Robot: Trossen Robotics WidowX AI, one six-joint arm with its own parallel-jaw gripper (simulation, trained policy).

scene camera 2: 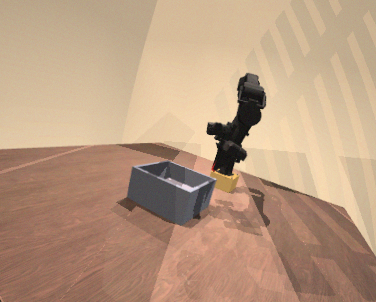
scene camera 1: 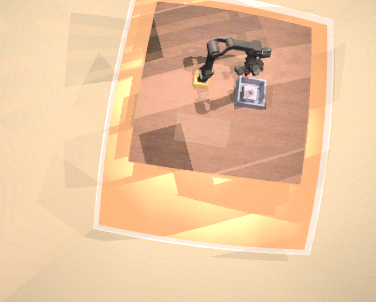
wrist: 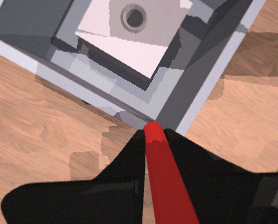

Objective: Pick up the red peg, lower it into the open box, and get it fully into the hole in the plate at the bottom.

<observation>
The pictures show: my gripper and a grey box.
My gripper is seen too in the wrist view.
</observation>
